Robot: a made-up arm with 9 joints.
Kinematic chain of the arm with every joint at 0, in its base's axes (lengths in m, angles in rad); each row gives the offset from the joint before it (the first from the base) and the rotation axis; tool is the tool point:
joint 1: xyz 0 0 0.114 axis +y
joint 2: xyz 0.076 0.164 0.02 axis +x
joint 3: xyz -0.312 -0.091 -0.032 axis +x
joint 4: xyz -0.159 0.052 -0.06 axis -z
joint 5: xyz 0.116 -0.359 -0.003 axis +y
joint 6: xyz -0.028 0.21 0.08 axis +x
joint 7: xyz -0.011 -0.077 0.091 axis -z
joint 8: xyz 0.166 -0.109 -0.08 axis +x
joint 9: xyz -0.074 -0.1 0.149 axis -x
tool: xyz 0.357 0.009 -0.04
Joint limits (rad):
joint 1: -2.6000..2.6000
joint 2: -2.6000..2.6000
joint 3: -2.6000..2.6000
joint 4: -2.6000..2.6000
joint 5: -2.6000..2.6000
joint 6: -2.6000..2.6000
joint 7: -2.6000..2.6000
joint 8: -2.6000..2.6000
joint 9: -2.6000..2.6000
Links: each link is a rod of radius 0.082 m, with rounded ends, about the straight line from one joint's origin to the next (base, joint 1, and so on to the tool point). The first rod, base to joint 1, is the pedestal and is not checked.
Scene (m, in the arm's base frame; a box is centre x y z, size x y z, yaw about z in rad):
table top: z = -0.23
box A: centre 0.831 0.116 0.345 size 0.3 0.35 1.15 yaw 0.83
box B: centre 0 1.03 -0.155 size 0.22 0.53 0.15 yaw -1.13
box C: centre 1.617 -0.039 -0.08 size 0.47 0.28 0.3 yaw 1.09
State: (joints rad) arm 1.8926 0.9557 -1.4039 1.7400 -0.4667 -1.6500 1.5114 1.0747 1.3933
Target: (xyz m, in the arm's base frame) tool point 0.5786 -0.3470 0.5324
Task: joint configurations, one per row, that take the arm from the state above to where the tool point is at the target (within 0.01 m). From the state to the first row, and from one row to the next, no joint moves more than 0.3 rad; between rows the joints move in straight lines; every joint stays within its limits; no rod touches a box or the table.
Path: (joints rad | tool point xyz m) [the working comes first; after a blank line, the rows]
Joints at the target: 2.0596 1.3276 -0.8260 1.5106 0.3132 -1.4771 0.9694 1.1429 1.4026
Straight joint move there: touches box A.

1: 1.7505 1.2298 -1.5147 1.8429 -0.2207 -1.6042 1.5659 1.0981 1.3566 | 0.3277 0.6995 0.5431
2: 1.6085 1.5038 -1.6255 1.9457 0.0253 -1.5583 1.6203 1.1216 1.3198 | 0.4382 0.5822 0.6100
3: 1.4664 1.7778 -1.7363 2.0486 0.2713 -1.5125 1.6748 1.1450 1.2831 | 0.4692 0.4257 0.7329
4: 1.3244 2.0519 -1.8471 2.1514 0.5173 -1.4667 1.7292 1.1685 1.2464 | 0.4019 0.2611 0.8768
5: 1.1823 2.3260 -1.9579 2.2543 0.7633 -1.4209 1.7837 1.1919 1.2096 | 0.2419 0.1175 1.0038
6: 1.0403 2.6000 -2.0687 2.3571 1.0093 -1.3750 1.8382 1.2153 1.1729 | 0.0152 0.0162 1.0851
7: 1.2224 2.3785 -1.9417 2.1154 0.9777 -1.3861 1.6740 1.1666 1.2145 | 0.1142 -0.0808 1.0562
8: 1.4044 2.1571 -1.8147 1.8737 0.9460 -1.3972 1.5099 1.1179 1.2561 | 0.2299 -0.1950 0.9714
9: 1.5865 1.9356 -1.6877 1.6319 0.9144 -1.4083 1.3458 1.0692 1.2977 | 0.3426 -0.3059 0.8213
10: 1.7686 1.7141 -1.5607 1.3902 0.8827 -1.4194 1.1817 1.0205 1.3393 | 0.4234 -0.3916 0.6096
11: 1.9506 1.4927 -1.4337 1.1485 0.8511 -1.4304 1.0175 0.9717 1.3809 | 0.4425 -0.4335 0.3582
12: 1.9869 1.4376 -1.2312 1.2692 0.6718 -1.4460 1.0015 1.0288 1.3881 | 0.4845 -0.4183 0.4422
13: 2.0233 1.3826 -1.0286 1.3899 0.4925 -1.4616 0.9855 1.0858 1.3954 | 0.5302 -0.3875 0.5026
14: 2.0596 1.3276 -0.8260 1.5106 0.3132 -1.4771 0.9694 1.1429 1.4026 | 0.5786 -0.3470 0.5324

